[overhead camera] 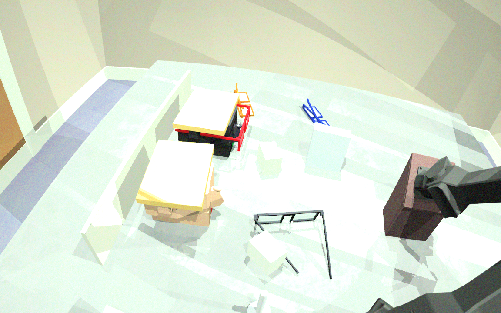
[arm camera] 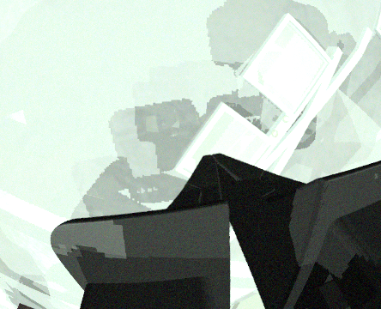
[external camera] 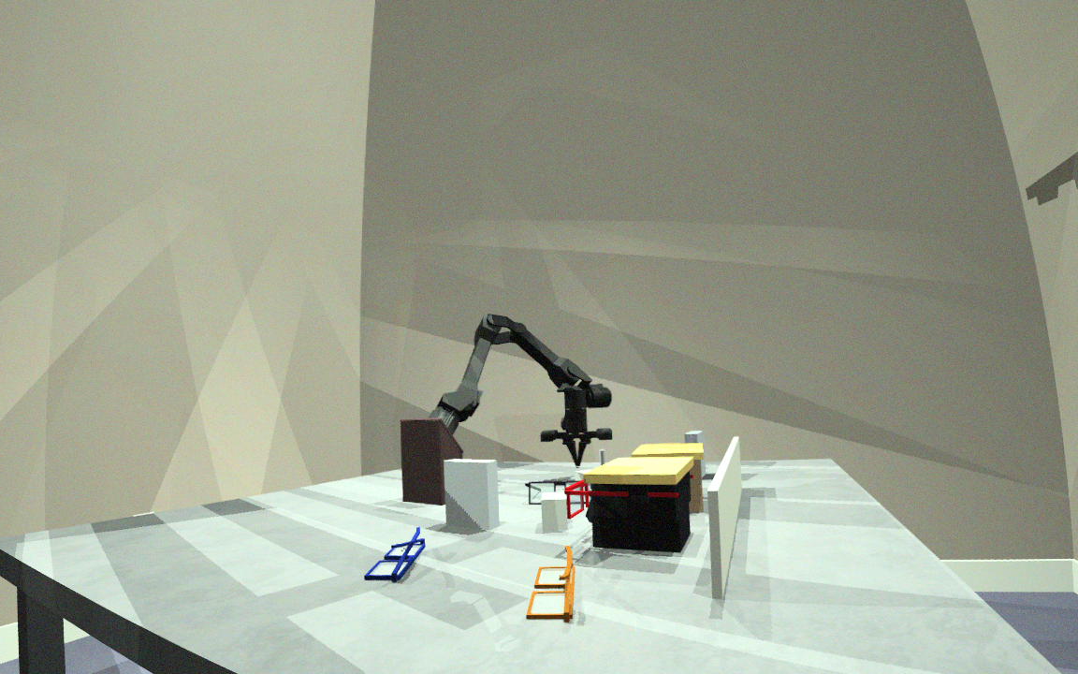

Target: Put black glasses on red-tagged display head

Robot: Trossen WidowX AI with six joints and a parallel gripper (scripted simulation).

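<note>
My gripper tip is now 11 cm short of the white peg and 10 cm to the left of it. From my gripper tip the other things lie so: white wall panel (42 cm ahead, 40 cm to the right, 3 cm above); tan display head (28 cm ahead, 30 cm to the right, 3 cm above); black display head (29 cm ahead, 52 cm to the right, 3 cm above).
</note>
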